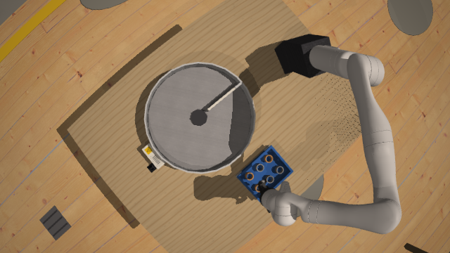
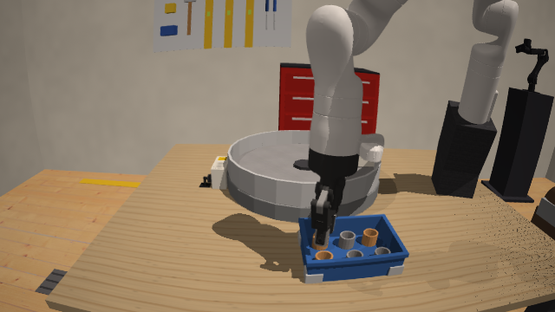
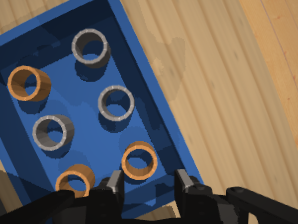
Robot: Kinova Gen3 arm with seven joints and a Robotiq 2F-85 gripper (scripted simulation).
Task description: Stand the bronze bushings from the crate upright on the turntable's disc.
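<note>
Now: hand 70 mm above the blue crate, 60 mm past it and 50 mm to the left of it. Round my hand: grey turntable disc: 380 mm to the right, 60 mm ahead, 40 mm below.
</note>
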